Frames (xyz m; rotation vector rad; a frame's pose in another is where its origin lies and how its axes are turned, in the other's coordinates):
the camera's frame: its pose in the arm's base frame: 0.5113 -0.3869 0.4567 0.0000 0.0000 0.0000
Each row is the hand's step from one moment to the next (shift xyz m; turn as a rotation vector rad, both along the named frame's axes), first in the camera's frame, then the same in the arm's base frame.
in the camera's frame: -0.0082 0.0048 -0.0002 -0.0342 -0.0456 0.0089
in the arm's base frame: -0.0082 0.0048 -0.0002 -0.0342 -0.0456 0.0089
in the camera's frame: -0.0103 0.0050 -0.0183 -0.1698 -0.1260 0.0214
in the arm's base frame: -0.0103 0.0050 -0.0183 -0.1698 -0.1260 0.0214
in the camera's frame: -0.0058 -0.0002 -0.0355 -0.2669 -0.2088 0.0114
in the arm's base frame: -0.0058 -0.0002 -0.0355 -0.2669 -0.2088 0.0114
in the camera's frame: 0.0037 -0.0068 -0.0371 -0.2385 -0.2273 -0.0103
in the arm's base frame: 0.0037 -0.0068 -0.0371 -0.2385 -0.2273 -0.0103
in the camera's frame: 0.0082 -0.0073 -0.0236 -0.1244 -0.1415 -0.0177
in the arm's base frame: 0.0082 -0.0073 -0.0236 -0.1244 -0.1415 -0.0177
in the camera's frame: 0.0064 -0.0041 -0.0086 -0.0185 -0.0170 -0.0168
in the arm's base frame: 0.0064 -0.0041 -0.0086 -0.0185 -0.0170 -0.0168
